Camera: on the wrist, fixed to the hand. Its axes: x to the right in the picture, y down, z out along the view.
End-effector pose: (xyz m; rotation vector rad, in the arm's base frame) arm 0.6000 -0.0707 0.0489 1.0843 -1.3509 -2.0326
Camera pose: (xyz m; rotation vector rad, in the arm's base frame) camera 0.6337 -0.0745 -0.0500 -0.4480 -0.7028 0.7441
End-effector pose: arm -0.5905 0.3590 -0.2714 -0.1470 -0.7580 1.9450
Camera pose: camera -0.5099 0.4237 -0.2561 1.2227 -0.5503 -1.0882
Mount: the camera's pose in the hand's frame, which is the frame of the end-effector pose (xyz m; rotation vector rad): 0.0183 -0.0901 -0.0497 0.1120 0.9991 2.9411
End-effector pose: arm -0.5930 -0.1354 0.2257 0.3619 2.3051 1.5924
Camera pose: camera -0.6320 -0.2024 0.1556 -1.2741 0.0765 -0.3665
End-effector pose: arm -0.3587 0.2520 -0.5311 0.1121 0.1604 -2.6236
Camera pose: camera -0.4165 0.3278 -0.5739 0.7784 0.0174 0.4848
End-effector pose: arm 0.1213 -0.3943 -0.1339 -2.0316 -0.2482 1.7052
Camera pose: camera 0.1875 -0.3197 -0.1026 0.6912 -1.9060 0.0017
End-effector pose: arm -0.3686 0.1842 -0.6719 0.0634 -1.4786 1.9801
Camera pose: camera -0.3190 0.2492 -0.6068 1.8275 -0.2400 -0.8396
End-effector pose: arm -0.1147 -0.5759 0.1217 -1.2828 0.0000 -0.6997
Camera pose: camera -0.1616 -0.6378 0.1916 0.3123 2.0398 1.3327
